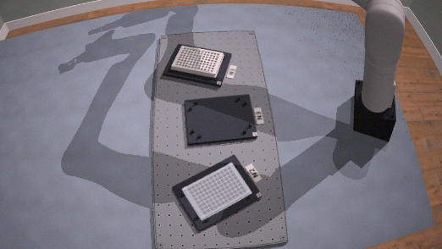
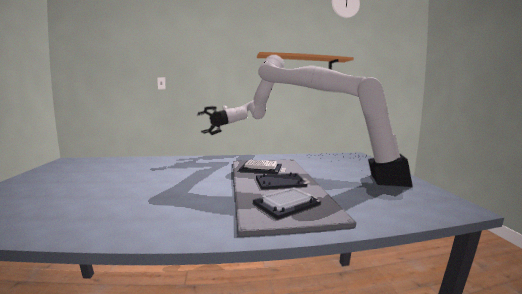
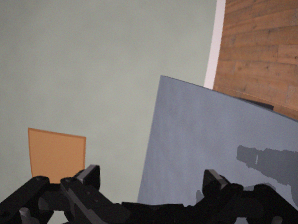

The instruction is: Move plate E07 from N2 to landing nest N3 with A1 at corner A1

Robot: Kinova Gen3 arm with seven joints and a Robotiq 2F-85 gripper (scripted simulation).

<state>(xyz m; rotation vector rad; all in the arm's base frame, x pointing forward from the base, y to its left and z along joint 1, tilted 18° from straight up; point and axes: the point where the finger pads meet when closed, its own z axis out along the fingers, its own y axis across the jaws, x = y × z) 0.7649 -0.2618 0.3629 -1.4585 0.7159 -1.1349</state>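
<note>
My gripper is now 430 mm past the plate, 550 mm to the right of it and 150 mm above it. The rest, counted from my hand: landing nest N3: 410 mm behind, 360 mm to the left, 170 mm below; A1 corner tag: 500 mm behind, 400 mm to the left, 160 mm below; N3 label: 500 mm behind, 340 mm to the left, 170 mm below.
</note>
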